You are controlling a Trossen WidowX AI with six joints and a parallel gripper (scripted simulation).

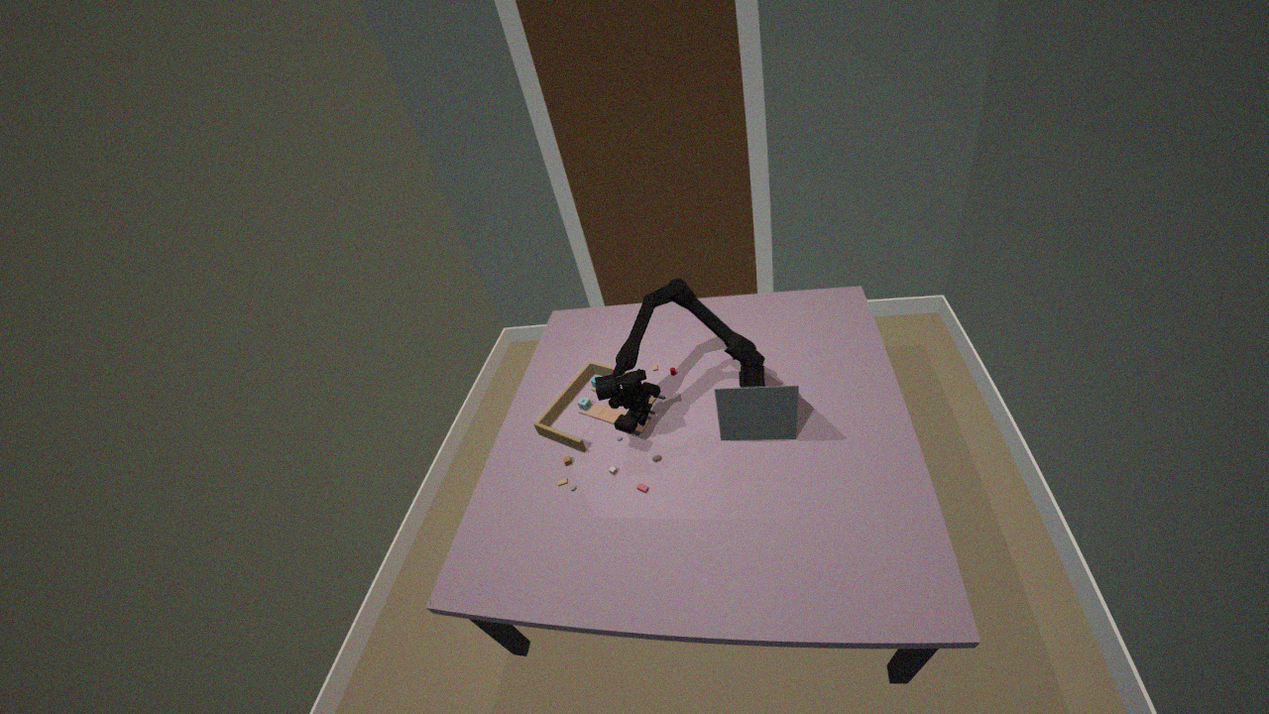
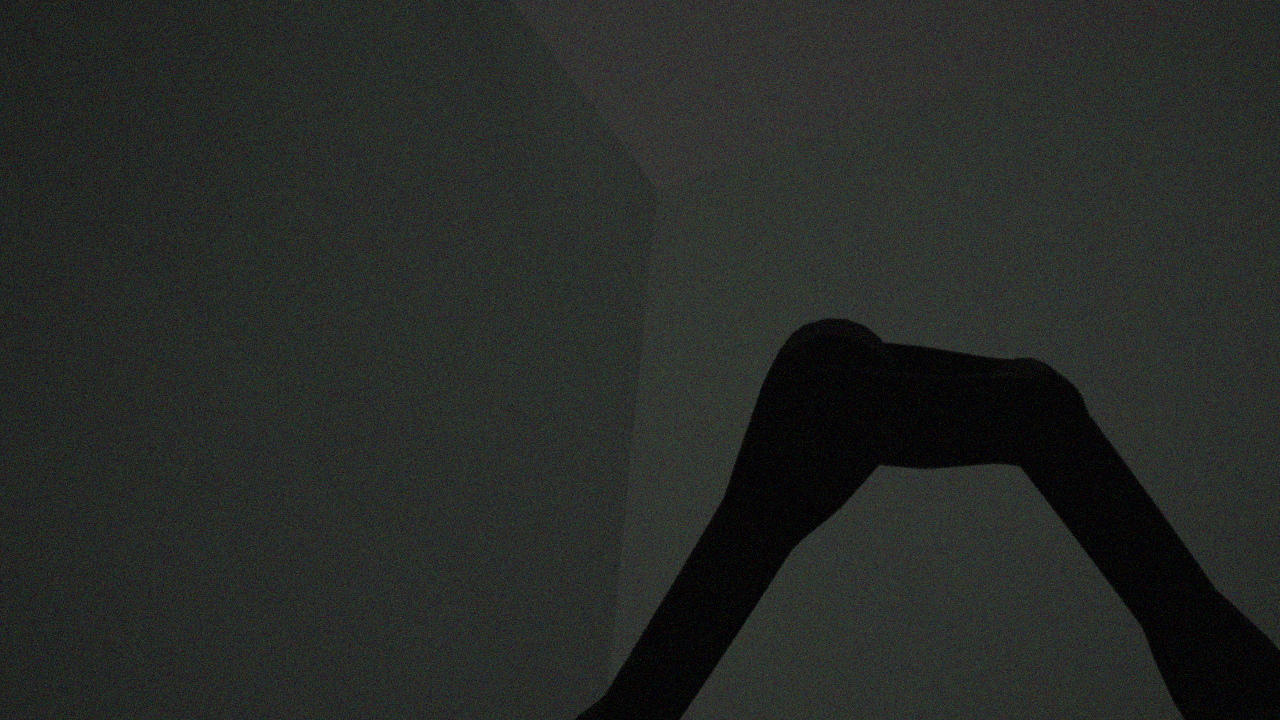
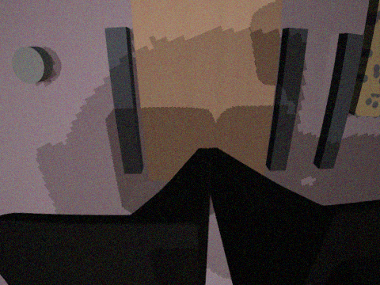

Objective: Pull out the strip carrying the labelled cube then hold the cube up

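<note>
The strip lies 110 mm ahead of my gripper tip and 30 mm to the right of it.
</note>
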